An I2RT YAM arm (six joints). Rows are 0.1 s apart.
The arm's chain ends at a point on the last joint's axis. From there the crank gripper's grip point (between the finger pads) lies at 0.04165 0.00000 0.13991 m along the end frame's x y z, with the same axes.
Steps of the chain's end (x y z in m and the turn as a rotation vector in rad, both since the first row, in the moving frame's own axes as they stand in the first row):
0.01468, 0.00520, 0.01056, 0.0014, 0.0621, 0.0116
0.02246, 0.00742, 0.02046, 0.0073, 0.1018, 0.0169
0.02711, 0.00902, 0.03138, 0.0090, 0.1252, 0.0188
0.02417, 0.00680, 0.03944, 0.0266, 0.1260, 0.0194
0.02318, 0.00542, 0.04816, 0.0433, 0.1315, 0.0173
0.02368, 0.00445, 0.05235, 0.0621, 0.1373, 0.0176
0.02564, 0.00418, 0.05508, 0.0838, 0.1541, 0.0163
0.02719, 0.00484, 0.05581, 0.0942, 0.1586, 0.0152
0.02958, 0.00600, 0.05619, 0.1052, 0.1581, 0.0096
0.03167, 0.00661, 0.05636, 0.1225, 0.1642, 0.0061
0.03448, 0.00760, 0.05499, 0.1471, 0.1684, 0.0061
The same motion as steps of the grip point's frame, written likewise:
0.02328, 0.00554, 0.00771, 0.0014, 0.0621, 0.0116
0.03646, 0.00724, 0.01550, 0.0073, 0.1018, 0.0169
0.04426, 0.00873, 0.02508, 0.0090, 0.1252, 0.0188
0.04145, 0.00414, 0.03306, 0.0266, 0.1260, 0.0194
0.04121, 0.00038, 0.04138, 0.0433, 0.1315, 0.0173
0.04249, -0.00313, 0.04509, 0.0621, 0.1373, 0.0176
0.04669, -0.00637, 0.04658, 0.0838, 0.1541, 0.0163
0.04883, -0.00716, 0.04690, 0.0942, 0.1586, 0.0152
0.05112, -0.00778, 0.04715, 0.1052, 0.1581, 0.0096
0.05397, -0.00967, 0.04666, 0.1225, 0.1642, 0.0061
0.05732, -0.01197, 0.04457, 0.1471, 0.1684, 0.0061

